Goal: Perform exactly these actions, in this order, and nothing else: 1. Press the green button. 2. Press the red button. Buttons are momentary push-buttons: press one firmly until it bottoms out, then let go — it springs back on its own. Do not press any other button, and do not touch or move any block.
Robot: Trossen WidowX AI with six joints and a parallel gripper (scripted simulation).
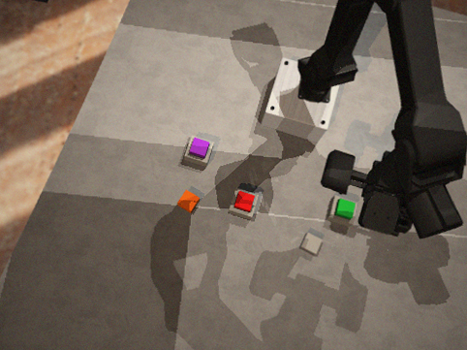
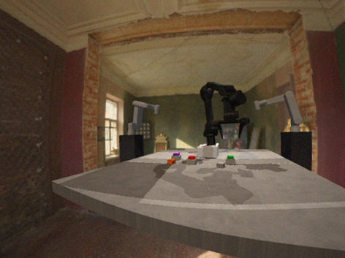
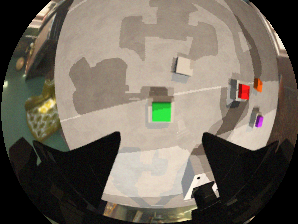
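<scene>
Right now my gripper tip is 10 cm above the green button and 1 cm past it. Round my gripper tip: red button 20 cm to the right, 10 cm below, 2 cm ahead; purple button 31 cm to the right, 10 cm below, 8 cm behind; pale block 12 cm below, 7 cm ahead, 6 cm to the right.
</scene>
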